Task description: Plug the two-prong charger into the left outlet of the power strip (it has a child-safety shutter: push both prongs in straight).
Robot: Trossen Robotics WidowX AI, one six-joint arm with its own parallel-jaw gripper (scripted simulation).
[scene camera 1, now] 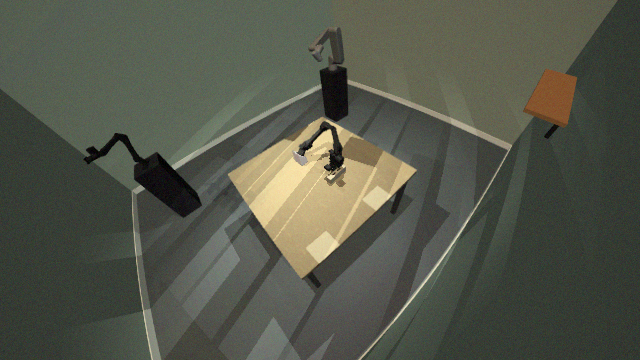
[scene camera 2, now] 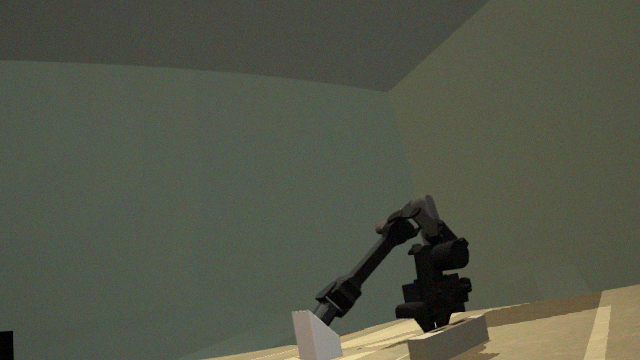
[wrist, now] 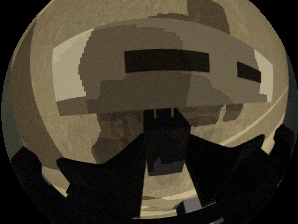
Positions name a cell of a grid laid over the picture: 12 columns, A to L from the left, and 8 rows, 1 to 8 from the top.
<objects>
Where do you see a charger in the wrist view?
At G5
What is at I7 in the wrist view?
My gripper.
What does my gripper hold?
A charger.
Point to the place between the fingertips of my gripper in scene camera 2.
I8
</objects>
